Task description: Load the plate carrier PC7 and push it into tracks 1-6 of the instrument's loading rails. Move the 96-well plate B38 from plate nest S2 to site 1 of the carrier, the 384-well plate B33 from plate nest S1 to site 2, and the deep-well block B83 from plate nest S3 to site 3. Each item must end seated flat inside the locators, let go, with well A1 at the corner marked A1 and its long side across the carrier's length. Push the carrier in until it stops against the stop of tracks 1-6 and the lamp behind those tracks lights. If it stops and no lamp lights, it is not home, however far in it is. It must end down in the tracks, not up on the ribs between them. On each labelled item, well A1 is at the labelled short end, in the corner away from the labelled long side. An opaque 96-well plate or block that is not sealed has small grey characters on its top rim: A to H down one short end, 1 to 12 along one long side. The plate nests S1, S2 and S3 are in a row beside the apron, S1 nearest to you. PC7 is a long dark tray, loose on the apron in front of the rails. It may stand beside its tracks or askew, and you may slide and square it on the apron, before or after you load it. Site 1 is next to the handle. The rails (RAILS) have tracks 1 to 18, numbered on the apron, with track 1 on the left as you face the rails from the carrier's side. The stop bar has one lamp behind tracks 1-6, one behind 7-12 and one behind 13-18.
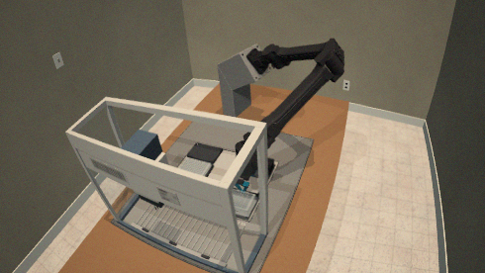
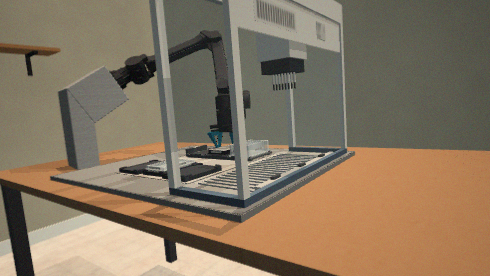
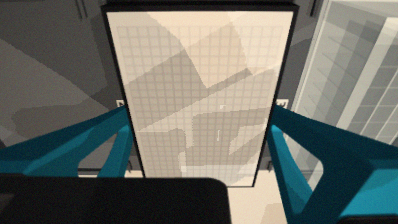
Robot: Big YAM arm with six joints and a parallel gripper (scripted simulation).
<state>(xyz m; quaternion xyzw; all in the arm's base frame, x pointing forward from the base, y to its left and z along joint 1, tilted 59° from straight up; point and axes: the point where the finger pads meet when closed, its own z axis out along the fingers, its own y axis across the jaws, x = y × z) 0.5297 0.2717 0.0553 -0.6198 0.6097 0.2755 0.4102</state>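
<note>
Now: hand 1 cm above the carrier PC7. From my hand the other things lie so: plate nest S3 (26 cm to the right, 12 cm ahead, 2 cm below); deep-well block B83 (10 cm ahead, 1 cm to the left); white 96-well plate (25 cm to the right, 1 cm below, 1 cm ahead).
</note>
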